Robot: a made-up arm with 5 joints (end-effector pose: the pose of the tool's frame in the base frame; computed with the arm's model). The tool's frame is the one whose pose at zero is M. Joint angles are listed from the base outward.
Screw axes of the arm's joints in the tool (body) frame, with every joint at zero. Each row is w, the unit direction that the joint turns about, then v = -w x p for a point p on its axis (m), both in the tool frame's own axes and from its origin. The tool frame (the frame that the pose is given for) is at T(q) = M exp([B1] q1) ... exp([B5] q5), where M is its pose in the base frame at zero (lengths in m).
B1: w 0 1 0 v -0.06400 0.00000 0.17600
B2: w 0 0 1 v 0.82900 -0.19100 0.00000
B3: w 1 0 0 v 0.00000 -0.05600 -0.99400
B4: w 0 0 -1 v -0.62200 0.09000 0.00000
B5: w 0 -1 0 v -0.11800 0.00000 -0.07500
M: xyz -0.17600 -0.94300 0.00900 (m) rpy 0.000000 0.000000 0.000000 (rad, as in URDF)
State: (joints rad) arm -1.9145 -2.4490 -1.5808 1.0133 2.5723
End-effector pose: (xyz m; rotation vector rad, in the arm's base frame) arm -0.7004 0.3158 0.3386 -1.8190 -0.5061 -1.2056
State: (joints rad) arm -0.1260 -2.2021 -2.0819 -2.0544 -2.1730
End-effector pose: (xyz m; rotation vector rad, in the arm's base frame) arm -0.1260 -0.4851 -0.0552 -0.5681 -2.0888 -1.0331
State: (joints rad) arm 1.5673 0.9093 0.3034 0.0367 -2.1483
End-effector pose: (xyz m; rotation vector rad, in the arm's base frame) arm -0.4767 -0.5854 -0.5507 -0.0243 -2.2076 -1.1534
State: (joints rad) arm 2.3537 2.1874 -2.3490 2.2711 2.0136
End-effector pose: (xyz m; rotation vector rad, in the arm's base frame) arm -0.2849 -0.5190 -0.1245 -0.8159 -1.5788 -1.0925
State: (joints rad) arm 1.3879 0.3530 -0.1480 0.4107 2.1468
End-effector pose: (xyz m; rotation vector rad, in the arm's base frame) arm -0.1897 -0.9767 0.1507 -0.0305 -0.8126 0.1500
